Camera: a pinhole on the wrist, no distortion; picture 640 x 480 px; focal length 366.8 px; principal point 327.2 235.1 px. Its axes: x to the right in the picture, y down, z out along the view. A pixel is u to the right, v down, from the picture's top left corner.
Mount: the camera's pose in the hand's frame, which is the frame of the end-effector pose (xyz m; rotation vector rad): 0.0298 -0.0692 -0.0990 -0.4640 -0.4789 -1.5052
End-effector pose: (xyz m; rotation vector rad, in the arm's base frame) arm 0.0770 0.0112 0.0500 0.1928 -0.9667 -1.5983
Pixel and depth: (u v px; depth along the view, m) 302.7 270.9 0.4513
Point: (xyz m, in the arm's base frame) 0.0604 0.0816 0.3814
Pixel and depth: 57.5 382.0 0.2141
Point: 0.1879 -0.0843 0.2070
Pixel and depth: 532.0 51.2 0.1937
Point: -0.0136 0.1269 0.0685
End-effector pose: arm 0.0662 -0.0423 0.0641 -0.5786 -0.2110 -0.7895
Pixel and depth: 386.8 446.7 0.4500
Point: 0.3669 0.0346 0.3806
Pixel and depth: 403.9 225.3 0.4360
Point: 0.1596 0.1826 0.2845
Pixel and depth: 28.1 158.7 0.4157
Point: 0.3424 0.2748 -0.1017
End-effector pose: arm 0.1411 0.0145 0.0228 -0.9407 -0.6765 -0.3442
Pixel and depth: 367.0 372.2 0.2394
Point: 0.2103 0.1363 0.1174
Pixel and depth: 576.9 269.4 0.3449
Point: 0.0283 0.2429 0.2337
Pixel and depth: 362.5 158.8 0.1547
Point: 0.1272 0.0481 0.0313
